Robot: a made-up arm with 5 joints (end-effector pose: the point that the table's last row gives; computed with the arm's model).
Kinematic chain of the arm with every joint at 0, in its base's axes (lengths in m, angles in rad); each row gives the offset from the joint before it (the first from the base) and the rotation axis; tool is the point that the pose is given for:
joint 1: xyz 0 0 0.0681 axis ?
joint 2: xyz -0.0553 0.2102 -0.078 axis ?
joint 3: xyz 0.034 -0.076 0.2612 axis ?
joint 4: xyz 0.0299 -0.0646 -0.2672 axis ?
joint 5: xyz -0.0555 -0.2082 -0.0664 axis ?
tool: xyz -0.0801 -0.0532 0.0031
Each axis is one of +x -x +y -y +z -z.
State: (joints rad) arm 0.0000 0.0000 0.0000 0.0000 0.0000
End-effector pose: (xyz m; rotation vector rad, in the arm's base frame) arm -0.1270 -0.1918 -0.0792 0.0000 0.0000 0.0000
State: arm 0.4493 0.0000 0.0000 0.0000 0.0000
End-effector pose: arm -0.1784 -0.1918 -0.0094 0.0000 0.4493 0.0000
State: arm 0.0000 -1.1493 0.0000 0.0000 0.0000
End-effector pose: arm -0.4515 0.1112 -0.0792 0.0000 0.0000 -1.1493
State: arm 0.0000 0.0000 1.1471 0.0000 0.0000
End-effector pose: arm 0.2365 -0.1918 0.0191 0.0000 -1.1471 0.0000
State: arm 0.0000 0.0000 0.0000 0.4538 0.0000
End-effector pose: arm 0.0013 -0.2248 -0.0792 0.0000 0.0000 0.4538
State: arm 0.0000 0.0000 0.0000 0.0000 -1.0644
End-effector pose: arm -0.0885 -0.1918 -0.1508 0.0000 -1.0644 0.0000
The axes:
joint 1: +y
joint 2: +z
joint 3: -y
joint 4: +z
joint 5: +y

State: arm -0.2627 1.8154 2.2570 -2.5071 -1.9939
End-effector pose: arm -0.3240 0.5931 0.3546 0.8624 -0.3403 -1.5264
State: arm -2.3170 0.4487 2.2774 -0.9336 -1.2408
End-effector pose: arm -0.5325 0.2189 0.2418 -1.1905 0.5495 -0.4564
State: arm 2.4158 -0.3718 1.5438 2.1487 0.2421
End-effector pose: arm 0.1534 -0.0198 -0.4588 0.4828 1.0214 2.2305
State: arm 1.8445 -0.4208 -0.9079 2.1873 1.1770
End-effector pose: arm -0.1789 0.1538 0.1911 -1.8747 -1.7225 -1.5472
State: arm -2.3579 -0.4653 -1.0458 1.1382 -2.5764
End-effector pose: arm 0.3863 0.0660 0.0245 -0.9714 1.9583 -0.6140
